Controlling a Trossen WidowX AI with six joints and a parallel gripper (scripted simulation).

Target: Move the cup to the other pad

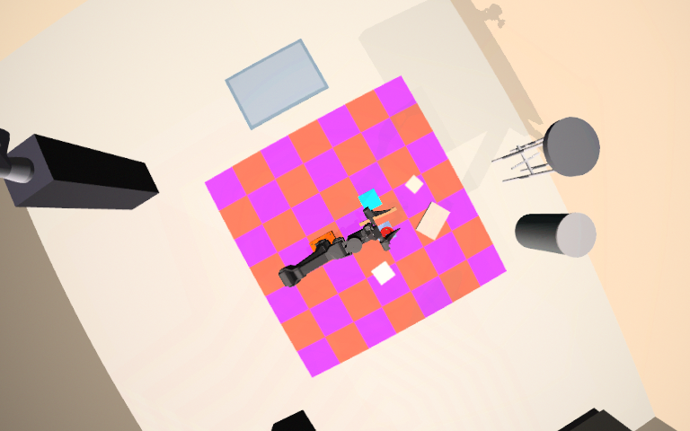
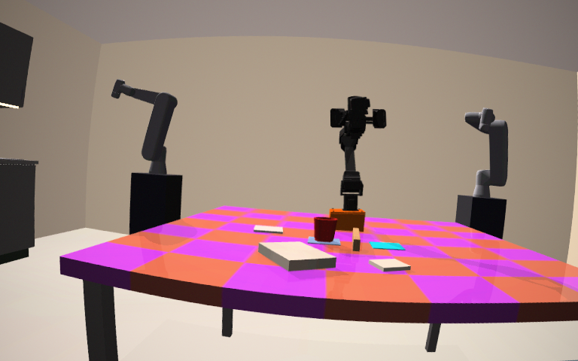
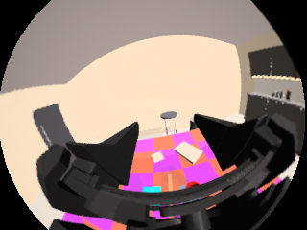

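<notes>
Right now the red cup is 370 mm below my gripper tip, 90 mm to the right of it and 20 mm behind it. Round my gripper tip: beige slab: 400 mm below, 250 mm ahead, 160 mm to the right; cyan pad: 420 mm below, 120 mm to the left, 10 mm behind; wooden stick: 400 mm below, 20 mm to the left, 10 mm behind.
</notes>
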